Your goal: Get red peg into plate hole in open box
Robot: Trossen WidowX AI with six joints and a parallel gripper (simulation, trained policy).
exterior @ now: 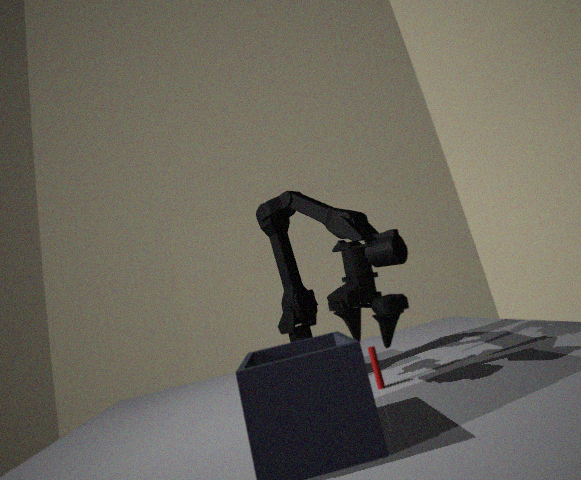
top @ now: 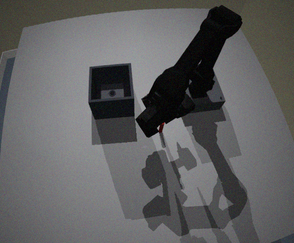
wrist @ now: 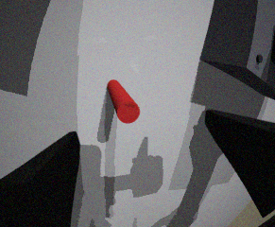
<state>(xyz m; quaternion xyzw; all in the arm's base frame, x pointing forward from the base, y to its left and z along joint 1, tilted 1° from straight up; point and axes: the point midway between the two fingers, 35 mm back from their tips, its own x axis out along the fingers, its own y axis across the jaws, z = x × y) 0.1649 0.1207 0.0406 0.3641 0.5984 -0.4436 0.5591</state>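
Now: the red peg 10 mm ahead of my gripper tip, 10 mm to the right of it and 40 mm below it. From my gripper tip the other things lie so: light grey plate 170 mm ahead, 180 mm to the right, 40 mm below.
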